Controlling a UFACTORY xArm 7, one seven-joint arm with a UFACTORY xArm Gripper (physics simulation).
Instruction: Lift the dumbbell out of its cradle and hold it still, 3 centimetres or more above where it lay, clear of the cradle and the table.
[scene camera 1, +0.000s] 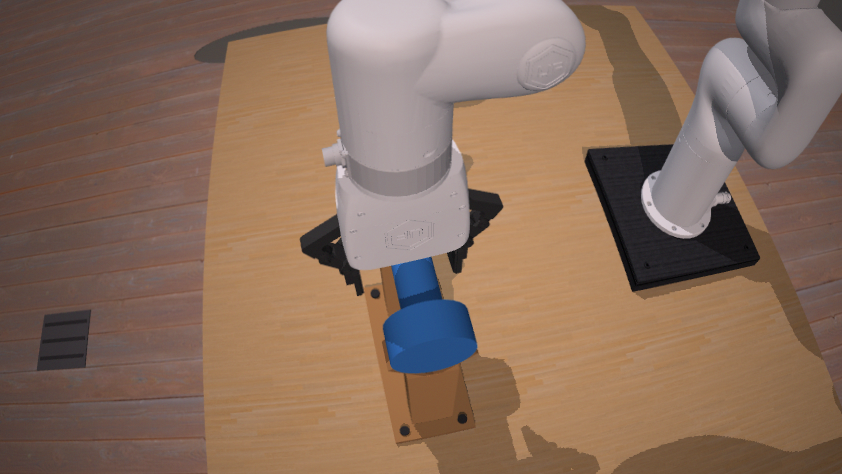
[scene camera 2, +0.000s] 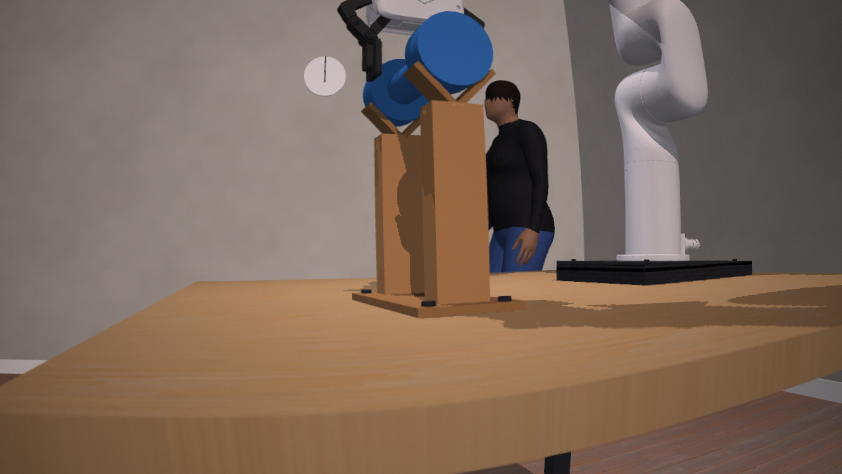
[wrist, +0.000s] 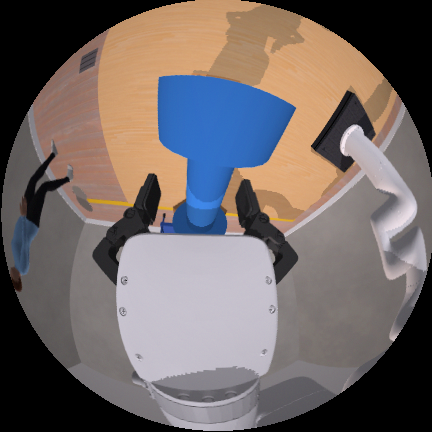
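A blue dumbbell and a brown cradle are visible to me. I also see my gripper, which appears in scene camera 2 and in the wrist view too.
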